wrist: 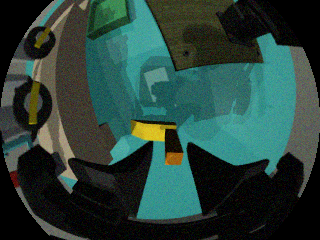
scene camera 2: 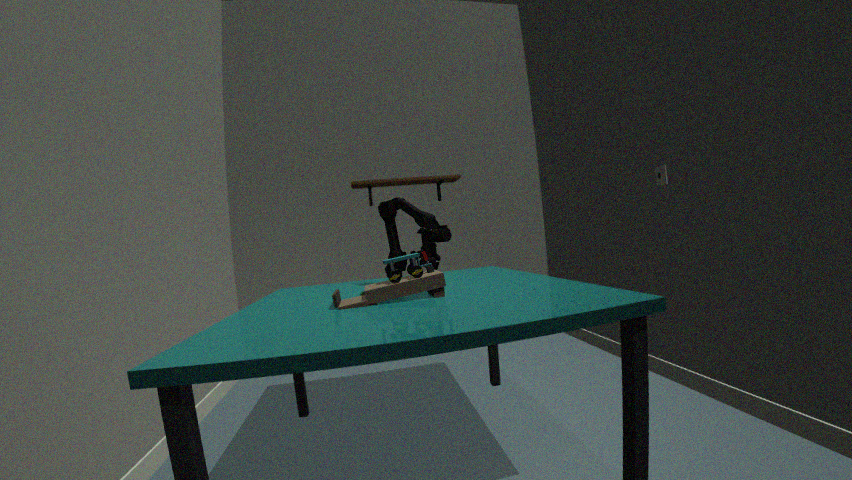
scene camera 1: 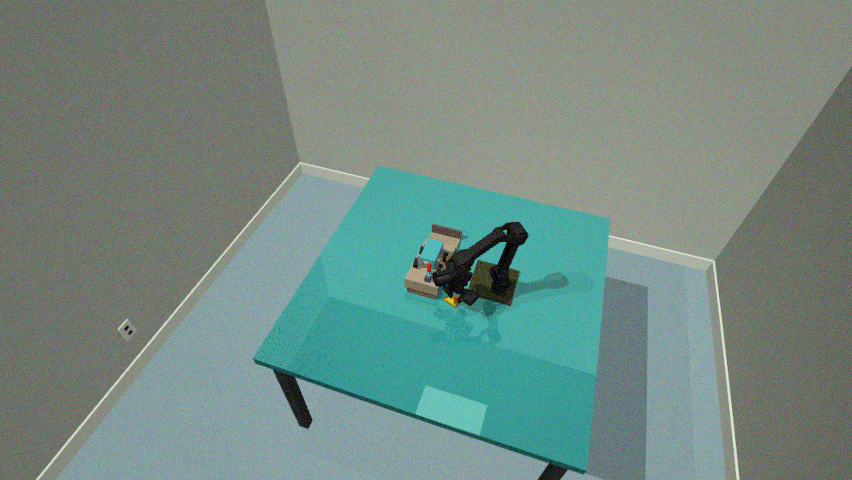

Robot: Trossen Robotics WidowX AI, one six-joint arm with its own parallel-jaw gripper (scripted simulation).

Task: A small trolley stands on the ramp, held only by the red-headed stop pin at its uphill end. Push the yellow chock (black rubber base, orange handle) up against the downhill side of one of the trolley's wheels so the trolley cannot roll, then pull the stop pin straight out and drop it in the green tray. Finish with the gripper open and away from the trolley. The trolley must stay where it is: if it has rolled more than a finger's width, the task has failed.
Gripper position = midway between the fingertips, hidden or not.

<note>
In view: my gripper [wrist: 170, 145] and a blue trolley [scene camera 1: 429, 252].
</note>
